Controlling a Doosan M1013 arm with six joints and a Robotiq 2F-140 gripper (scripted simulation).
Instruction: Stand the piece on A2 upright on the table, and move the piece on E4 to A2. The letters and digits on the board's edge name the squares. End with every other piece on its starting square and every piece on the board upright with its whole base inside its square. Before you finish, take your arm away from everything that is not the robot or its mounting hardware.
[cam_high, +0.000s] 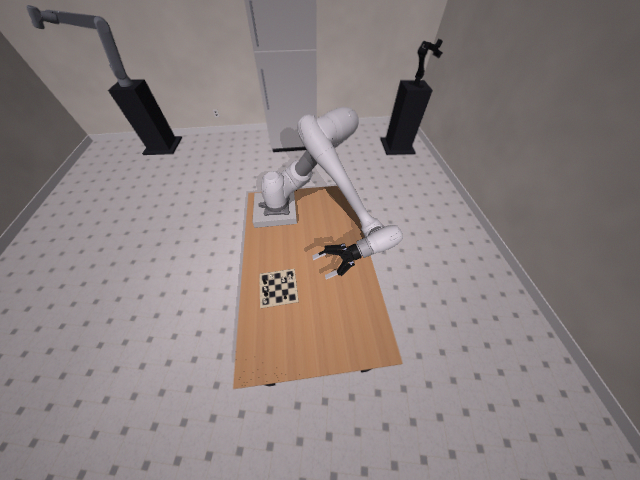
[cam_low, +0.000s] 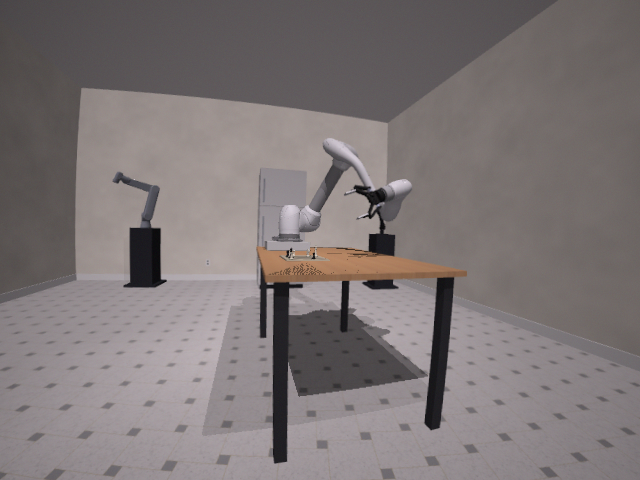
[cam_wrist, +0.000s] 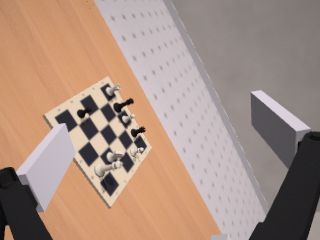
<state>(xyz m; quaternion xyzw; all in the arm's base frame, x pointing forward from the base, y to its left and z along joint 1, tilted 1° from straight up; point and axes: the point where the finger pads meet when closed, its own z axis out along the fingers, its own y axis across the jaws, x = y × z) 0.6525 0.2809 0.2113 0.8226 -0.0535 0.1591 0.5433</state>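
My gripper is now 40 mm short of the black pawn, 210 mm to the left of it and 270 mm above it. From my hand the other things lie so: small chessboard 30 mm behind, 250 mm to the right, 280 mm below.
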